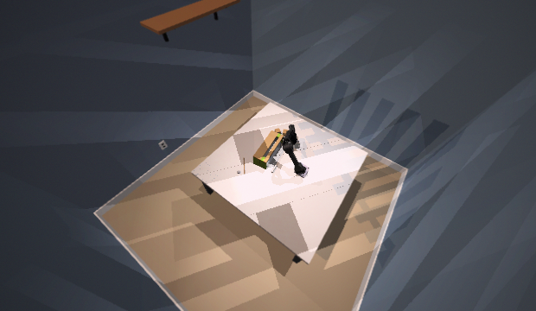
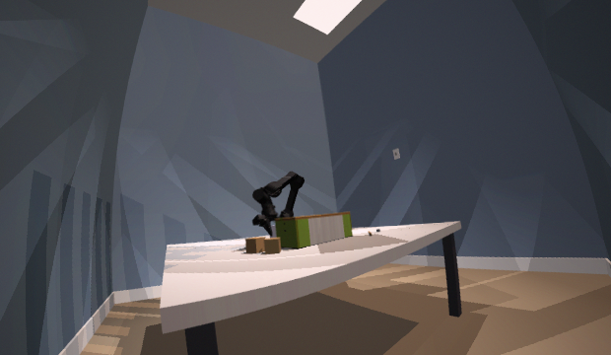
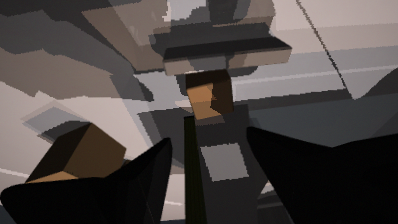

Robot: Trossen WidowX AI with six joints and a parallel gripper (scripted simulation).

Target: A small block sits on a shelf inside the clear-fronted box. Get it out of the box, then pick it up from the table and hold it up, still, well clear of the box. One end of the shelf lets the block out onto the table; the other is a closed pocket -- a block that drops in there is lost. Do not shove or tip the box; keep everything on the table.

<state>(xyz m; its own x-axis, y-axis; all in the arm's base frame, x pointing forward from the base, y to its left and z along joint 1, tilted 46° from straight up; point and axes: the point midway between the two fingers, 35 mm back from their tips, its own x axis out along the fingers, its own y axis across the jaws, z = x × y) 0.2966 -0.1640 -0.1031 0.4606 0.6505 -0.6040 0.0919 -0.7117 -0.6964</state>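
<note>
Right now the small block is 20 mm behind my gripper tip and 40 mm below it. Round my gripper tip: small brown box 70 mm ahead, 140 mm to the right, 20 mm below; thin stick 190 mm ahead, 450 mm to the left, 50 mm below.
</note>
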